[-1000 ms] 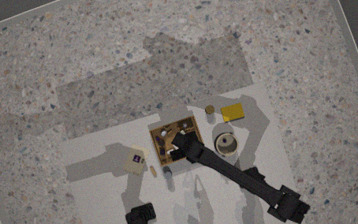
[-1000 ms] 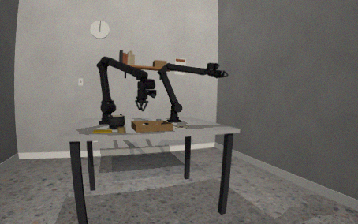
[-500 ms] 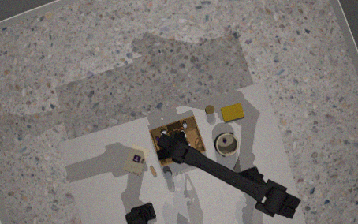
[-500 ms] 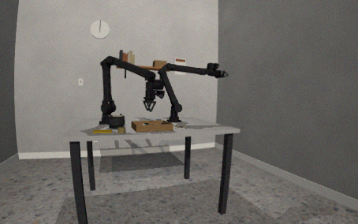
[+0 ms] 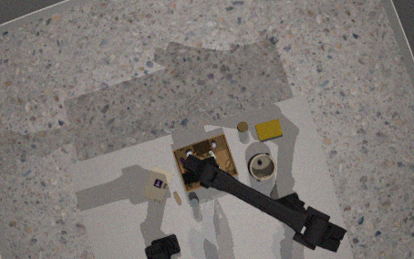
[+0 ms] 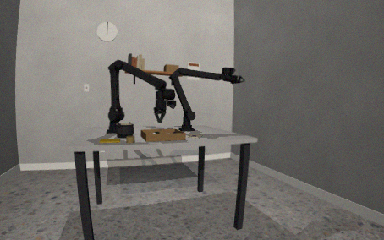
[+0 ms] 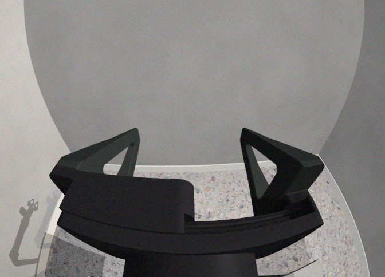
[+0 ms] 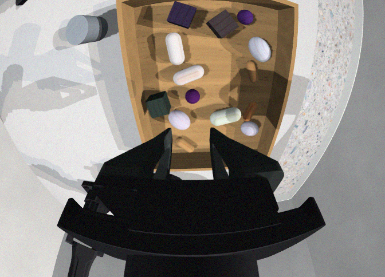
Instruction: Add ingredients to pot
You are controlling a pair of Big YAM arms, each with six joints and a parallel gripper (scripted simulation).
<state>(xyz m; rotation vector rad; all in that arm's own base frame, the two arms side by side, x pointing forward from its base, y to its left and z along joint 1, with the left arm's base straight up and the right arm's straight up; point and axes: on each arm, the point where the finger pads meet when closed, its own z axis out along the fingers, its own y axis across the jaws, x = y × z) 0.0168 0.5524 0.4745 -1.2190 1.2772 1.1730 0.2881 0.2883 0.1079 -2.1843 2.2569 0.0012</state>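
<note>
My right gripper is now 3 cm short of the wooden crate, 1 cm to the right of it and 9 cm above it. From my right hand the other things lie so: dark pot: 8 cm behind, 24 cm to the right, 6 cm below; then tan piece: 9 cm behind, 19 cm to the left, 10 cm below; then grey cylinder: 13 cm behind, 12 cm to the left, 8 cm below.
</note>
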